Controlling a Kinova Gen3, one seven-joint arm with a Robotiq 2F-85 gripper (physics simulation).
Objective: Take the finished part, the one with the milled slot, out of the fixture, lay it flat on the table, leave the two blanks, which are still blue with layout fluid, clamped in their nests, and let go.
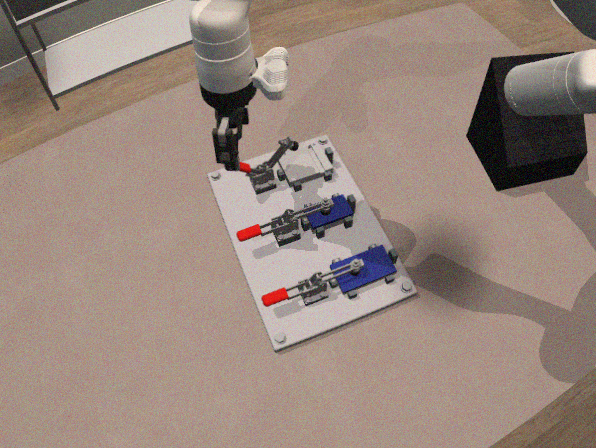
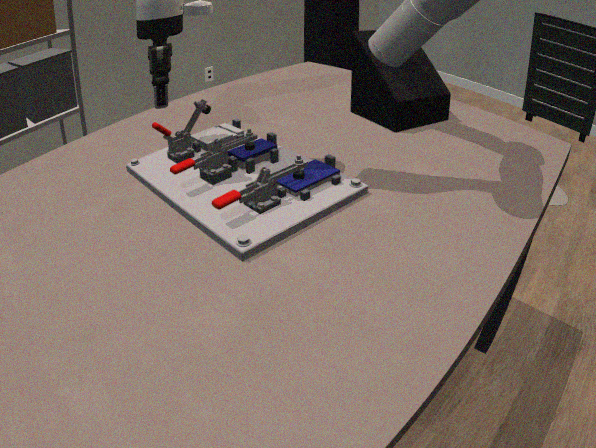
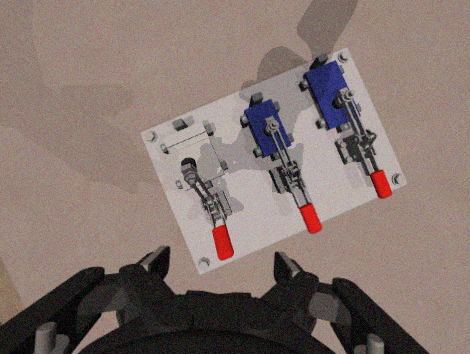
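Pixels of known places: gripper, between the fingertips: [image 1: 237, 145] [image 2: 161, 98] [image 3: 222, 260]; arm's base, origin of its link: [image 1: 525, 90] [image 2: 386, 51].
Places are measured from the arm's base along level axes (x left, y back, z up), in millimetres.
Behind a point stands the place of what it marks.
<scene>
The finished part [image 1: 306, 169] @(x -50, y -395, z -122 mm) [image 2: 212, 135] @(x -60, y -404, z -122 mm) [image 3: 197, 147] @(x -55, y -383, z -122 mm), light grey with a slot across one end, lies flat in its nest on the fixture plate [image 1: 320, 320] @(x 206, y -465, z -143 mm) [image 2: 210, 215] @(x 135, y -528, z -143 mm) [image 3: 260, 220] @(x -7, y -514, z -143 mm). Its clamp arm [image 1: 280, 153] [image 2: 194, 120] [image 3: 199, 185] is raised clear of it. My gripper [image 1: 230, 164] [image 2: 160, 102] @(x -56, y -502, z -22 mm) [image 3: 222, 260] @(x -56, y -502, z -22 mm) is open and empty, above that clamp's red handle [image 1: 244, 167] @(x -54, y -498, z -77 mm) [image 2: 161, 129] @(x -51, y -508, z -74 mm) [image 3: 223, 242] @(x -58, y -503, z -72 mm). The smaller blue blank [image 1: 340, 210] @(x 52, y -374, z -117 mm) [image 2: 262, 148] @(x 59, y -382, z -117 mm) [image 3: 256, 117] @(x 35, y -373, z -117 mm) and larger blue blank [image 1: 377, 265] @(x 158, y -355, z -127 mm) [image 2: 320, 172] @(x 164, y -358, z -127 mm) [image 3: 325, 85] @(x 148, y -361, z -127 mm) sit in their nests with clamp arms down on them.
The middle clamp's red handle [image 1: 249, 232] @(x 54, y -523, z -97 mm) [image 2: 182, 166] @(x 59, y -526, z -98 mm) [image 3: 310, 218] @(x 49, y -521, z -97 mm) and the end clamp's red handle [image 1: 275, 296] @(x 162, y -517, z -107 mm) [image 2: 226, 199] @(x 167, y -521, z -107 mm) [image 3: 381, 184] @(x 158, y -517, z -107 mm) stick out the same way. Corner bolts and nest posts stand up from the plate. A black robot base [image 1: 535, 145] @(x 73, y -2, z -68 mm) [image 2: 400, 95] @(x 80, y -50, z -80 mm) stands beyond the fixture.
</scene>
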